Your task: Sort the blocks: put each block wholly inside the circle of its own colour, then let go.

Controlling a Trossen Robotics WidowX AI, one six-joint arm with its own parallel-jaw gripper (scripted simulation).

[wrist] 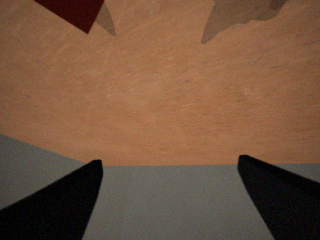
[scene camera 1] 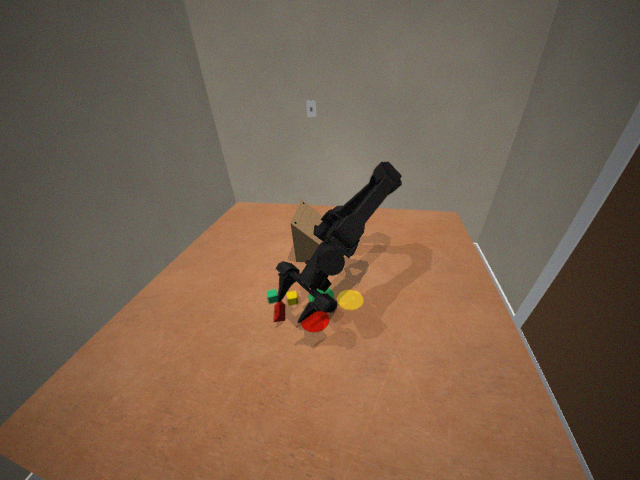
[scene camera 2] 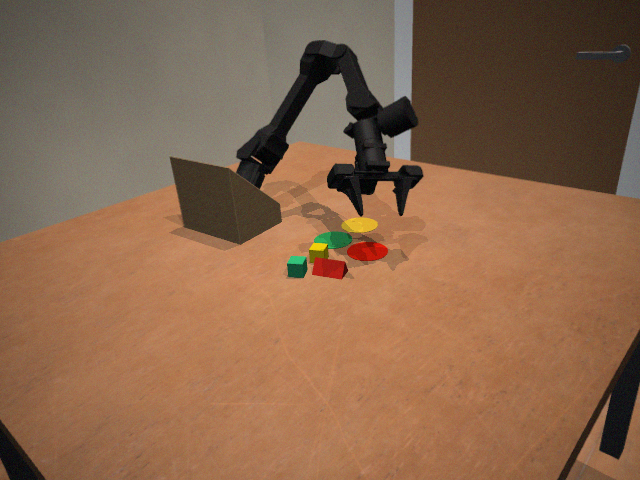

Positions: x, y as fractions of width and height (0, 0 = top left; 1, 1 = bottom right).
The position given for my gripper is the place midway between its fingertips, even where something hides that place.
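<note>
Scene camera 2 shows my gripper (scene camera 2: 0.60, 0.45). The wrist view has my gripper (wrist: 0.53, 0.69) as well, and scene camera 1 shows my gripper (scene camera 1: 0.45, 0.65) too.
</note>
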